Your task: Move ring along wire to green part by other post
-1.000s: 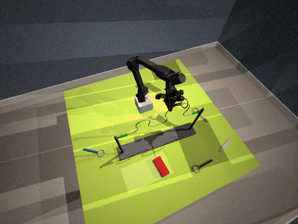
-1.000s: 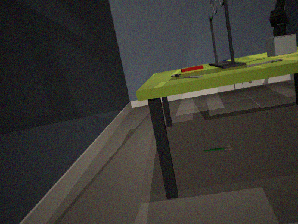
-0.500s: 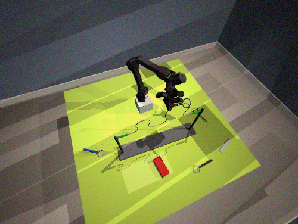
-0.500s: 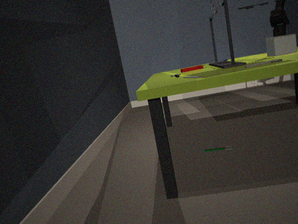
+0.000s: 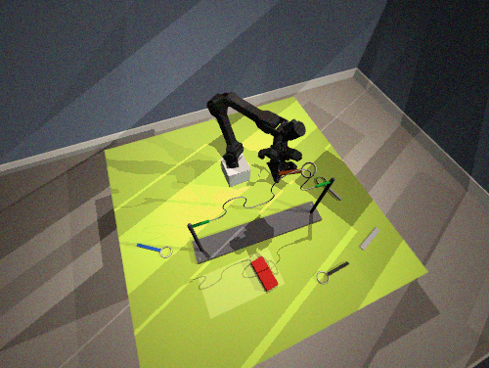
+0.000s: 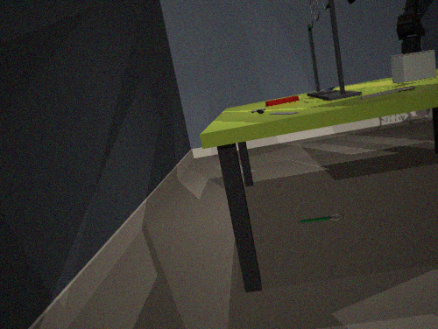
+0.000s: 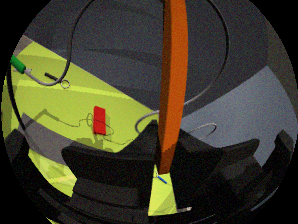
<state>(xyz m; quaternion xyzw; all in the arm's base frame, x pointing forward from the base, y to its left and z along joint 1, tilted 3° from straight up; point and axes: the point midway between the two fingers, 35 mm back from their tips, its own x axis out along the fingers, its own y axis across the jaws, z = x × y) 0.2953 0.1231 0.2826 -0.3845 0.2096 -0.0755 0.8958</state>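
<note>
My gripper tip is now 7 cm to the right of the orange-handled ring and 6 cm below it. Round my gripper tip: red block 38 cm below, 25 cm ahead, 7 cm to the right; then grey bar 49 cm to the left, 39 cm below, 18 cm ahead; then dark-handled ring 39 cm below, 30 cm ahead, 23 cm to the left.
</note>
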